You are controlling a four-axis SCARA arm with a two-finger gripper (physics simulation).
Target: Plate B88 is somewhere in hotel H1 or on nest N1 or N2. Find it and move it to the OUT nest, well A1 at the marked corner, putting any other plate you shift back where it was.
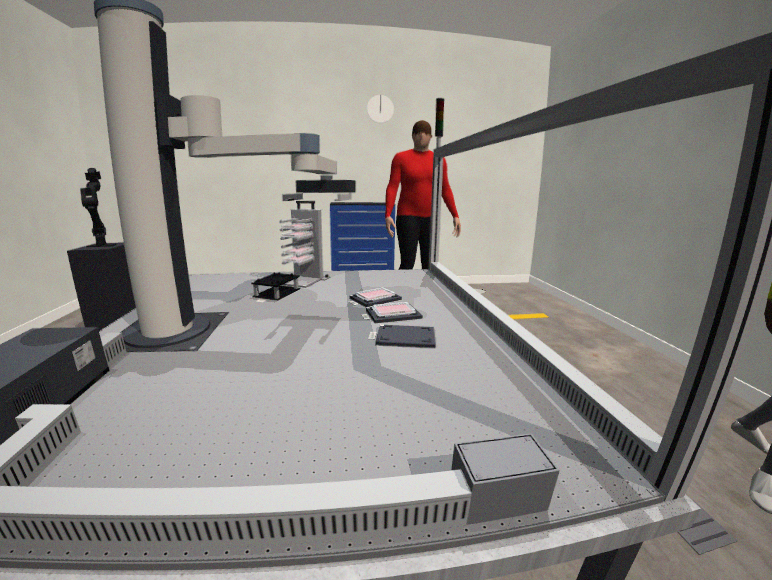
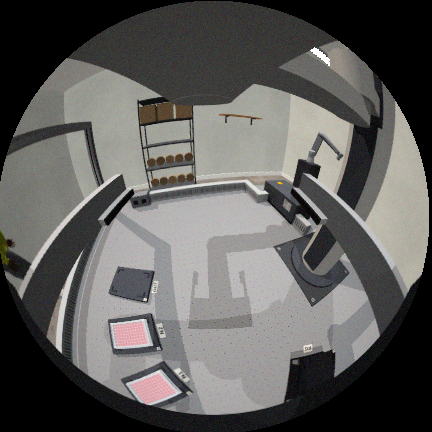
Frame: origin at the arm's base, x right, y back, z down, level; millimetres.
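Where they show: gripper, between the fingertips: (image 1: 310, 197) (image 2: 211, 177); arm's base, origin of its link: (image 1: 168, 333) (image 2: 313, 262).
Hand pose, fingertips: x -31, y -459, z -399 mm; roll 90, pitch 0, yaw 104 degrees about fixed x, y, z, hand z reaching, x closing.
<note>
Things, the pixels of their centre, and the offset from my fingertips. "spot": a spot on its surface instead.
- Hotel H1, middle of its body: (image 1: 301, 242) dx -517, dy +90, dz +208 mm
- N1, middle of its body: (image 2: 151, 388) (image 1: 375, 294) dx -220, dy -214, dz +367 mm
- N2, middle of its body: (image 1: 393, 309) (image 2: 129, 334) dx -48, dy -256, dz +367 mm
- OUT nest, middle of its body: (image 1: 406, 335) (image 2: 129, 282) dx +141, dy -264, dz +378 mm
- grey box, middle of its body: (image 1: 501, 477) (image 2: 140, 198) dx +698, dy -291, dz +349 mm
- framed screen, a spot on its surface: (image 1: 624, 87) spot: dx +509, dy -545, dz -210 mm
My gripper (image 1: 318, 198) (image 2: 211, 177) is open and empty, high above the table near hotel H1. Hotel H1 (image 1: 317, 243) is a grey upright tower at the back with several pink-filled plates (image 1: 299, 253). The plate on N1 (image 1: 375, 293) (image 2: 154, 387) sits turned at an angle. The plate on N2 (image 1: 393, 308) (image 2: 130, 334) lies flat on its dark nest (image 2: 156, 342). The OUT nest (image 1: 405, 336) (image 2: 132, 284) is dark and bare, with its label beside it. No plate's ID is readable, so which one is B88 cannot be told.
A low black stand (image 1: 276, 279) (image 2: 312, 375) is left of the hotel. The arm's column (image 1: 146, 187) stands on the left of the table. A grey box (image 1: 505, 477) is at the front right. Slotted ducts (image 1: 249, 498) and a framed screen (image 1: 624, 87) edge the table.
</note>
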